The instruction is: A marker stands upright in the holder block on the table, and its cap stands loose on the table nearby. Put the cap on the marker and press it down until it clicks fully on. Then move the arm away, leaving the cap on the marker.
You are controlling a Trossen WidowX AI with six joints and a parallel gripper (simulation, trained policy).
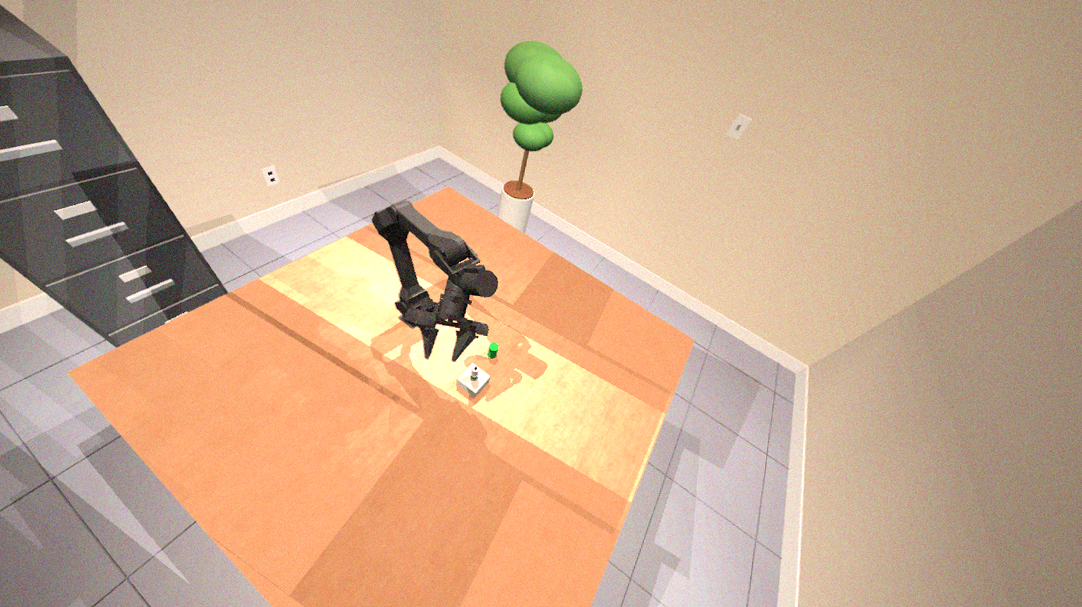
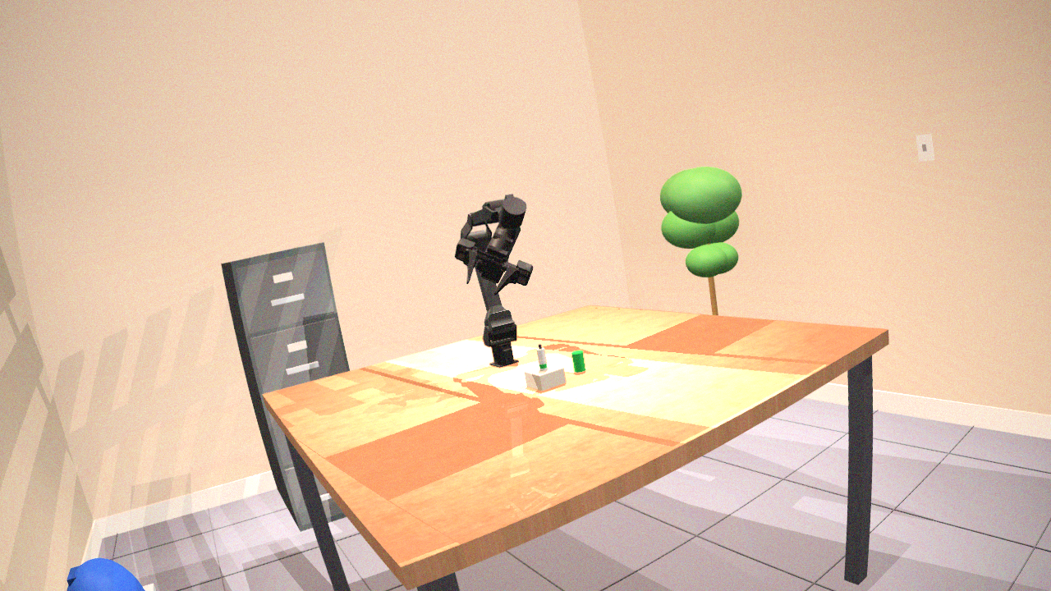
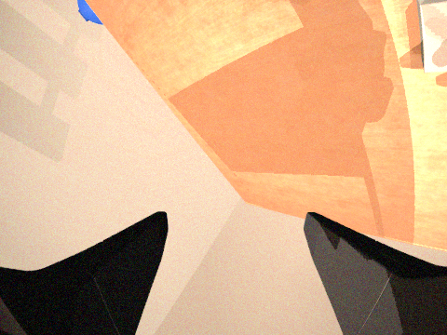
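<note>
Right now the green cap is 10 mm ahead of my gripper tip, 230 mm to the left of it and 240 mm below it. From my gripper tip the other things lie so: holder block (30 mm ahead, 110 mm to the left, 240 mm below).
</note>
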